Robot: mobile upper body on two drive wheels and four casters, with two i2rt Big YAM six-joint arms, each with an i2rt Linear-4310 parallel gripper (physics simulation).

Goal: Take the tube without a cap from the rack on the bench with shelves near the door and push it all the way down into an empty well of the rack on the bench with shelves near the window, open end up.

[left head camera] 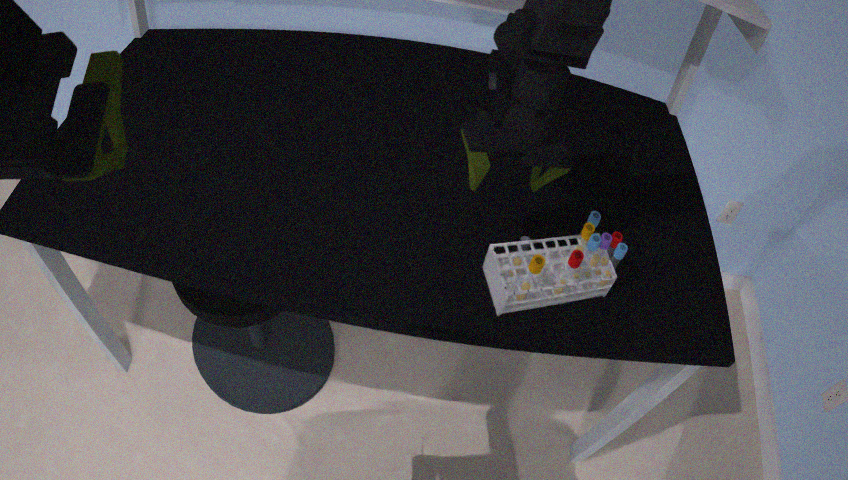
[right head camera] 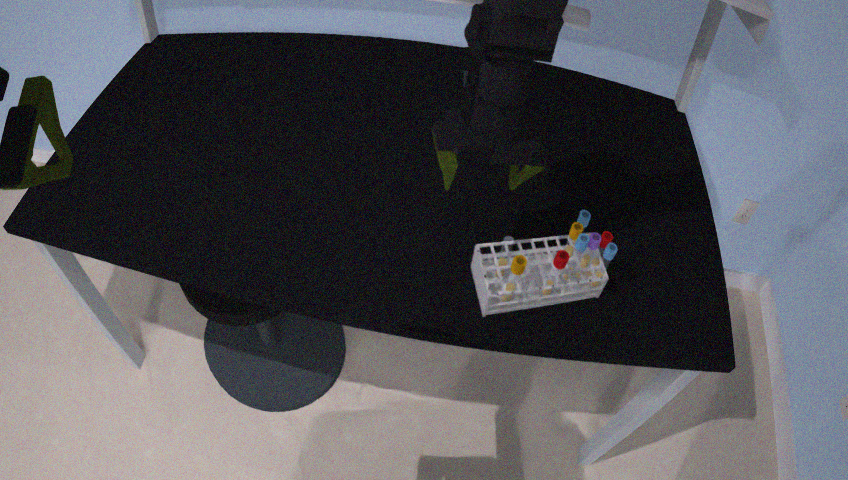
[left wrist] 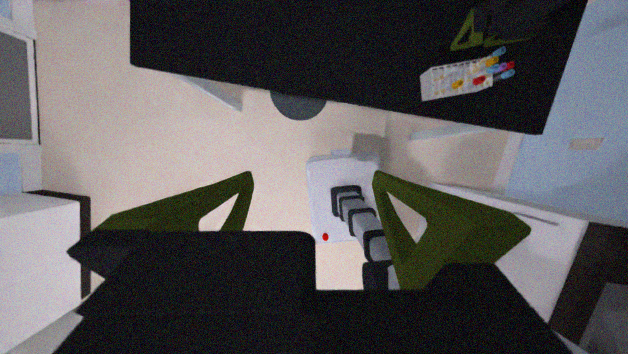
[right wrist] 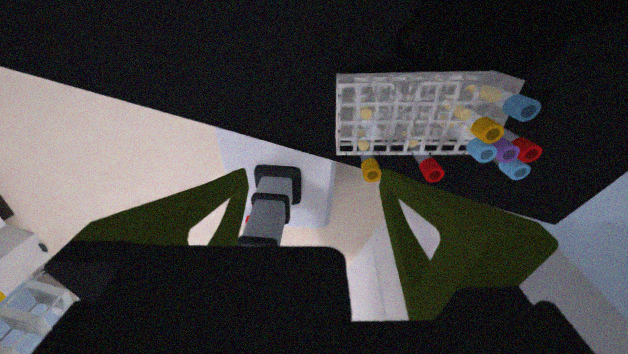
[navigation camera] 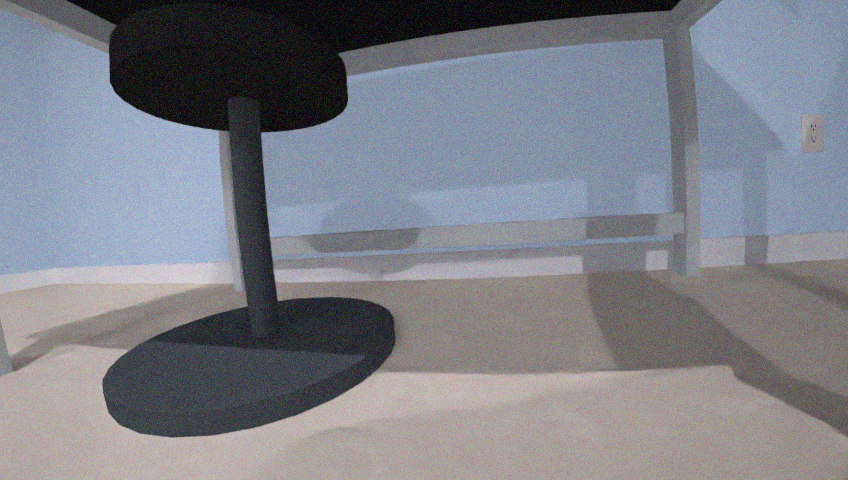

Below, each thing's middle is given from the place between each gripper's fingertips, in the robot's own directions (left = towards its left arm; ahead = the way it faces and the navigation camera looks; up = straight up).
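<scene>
Tube rack (right head camera: 528,294): 17 cm below my right hand, 2 cm behind it and 12 cm to the right of it. My left gripper, visible: 48 cm above the rack, 22 cm short of it and 52 cm to the left of it.
</scene>
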